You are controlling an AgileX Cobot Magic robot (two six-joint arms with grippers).
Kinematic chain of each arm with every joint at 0, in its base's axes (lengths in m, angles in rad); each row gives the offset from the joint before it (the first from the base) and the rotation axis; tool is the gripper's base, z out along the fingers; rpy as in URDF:
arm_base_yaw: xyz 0 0 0.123 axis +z
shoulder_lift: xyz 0 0 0 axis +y
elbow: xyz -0.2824 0 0.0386 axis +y
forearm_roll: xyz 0.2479 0 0.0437 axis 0.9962 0 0.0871
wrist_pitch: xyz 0 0 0 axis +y
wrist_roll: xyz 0.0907 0 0.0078 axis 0.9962 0 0.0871
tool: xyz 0 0 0 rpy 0 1.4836 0
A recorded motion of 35 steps. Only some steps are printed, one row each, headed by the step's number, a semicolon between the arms.
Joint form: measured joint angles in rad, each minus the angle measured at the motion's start. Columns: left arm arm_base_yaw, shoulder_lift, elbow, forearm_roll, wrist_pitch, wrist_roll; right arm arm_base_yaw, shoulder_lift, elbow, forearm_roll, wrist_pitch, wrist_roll.
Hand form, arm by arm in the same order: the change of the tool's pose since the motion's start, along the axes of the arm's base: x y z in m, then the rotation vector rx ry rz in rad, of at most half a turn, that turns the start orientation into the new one. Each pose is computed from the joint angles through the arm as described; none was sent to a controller.
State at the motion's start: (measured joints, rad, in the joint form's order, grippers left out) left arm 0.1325 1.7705 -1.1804 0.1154 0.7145 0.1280; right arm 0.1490 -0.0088 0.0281 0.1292 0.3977 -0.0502
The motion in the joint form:
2: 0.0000 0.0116 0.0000 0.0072 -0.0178 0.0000; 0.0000 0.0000 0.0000 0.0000 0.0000 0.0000
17: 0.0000 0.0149 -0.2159 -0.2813 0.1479 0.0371; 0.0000 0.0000 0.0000 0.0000 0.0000 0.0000
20: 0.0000 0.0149 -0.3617 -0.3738 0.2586 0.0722; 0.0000 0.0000 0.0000 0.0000 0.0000 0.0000
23: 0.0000 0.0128 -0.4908 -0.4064 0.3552 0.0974; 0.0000 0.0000 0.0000 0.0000 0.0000 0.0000
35: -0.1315 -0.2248 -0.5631 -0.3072 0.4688 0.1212; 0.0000 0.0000 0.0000 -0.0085 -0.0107 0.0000
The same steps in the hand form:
2: 0.0024 0.0006 -0.0035 0.0060 -0.0053 -0.0054; 0.0000 0.0000 0.0000 0.0000 0.0000 0.0000
17: 0.0264 -0.0149 0.0489 -0.2368 -0.0844 0.0719; 0.0000 0.0000 0.0000 0.0000 0.0000 0.0000
20: 0.0356 -0.0216 0.0881 -0.3143 -0.1312 0.0358; 0.0000 0.0000 0.0000 0.0000 0.0000 0.0000
23: 0.0381 -0.0250 0.1236 -0.3356 -0.1703 -0.0150; 0.0000 0.0000 0.0000 0.0000 0.0000 0.0000
35: -0.0295 -0.0696 0.2226 -0.2189 -0.3344 -0.2211; 0.0004 -0.0004 0.0009 -0.0067 -0.0117 -0.0019

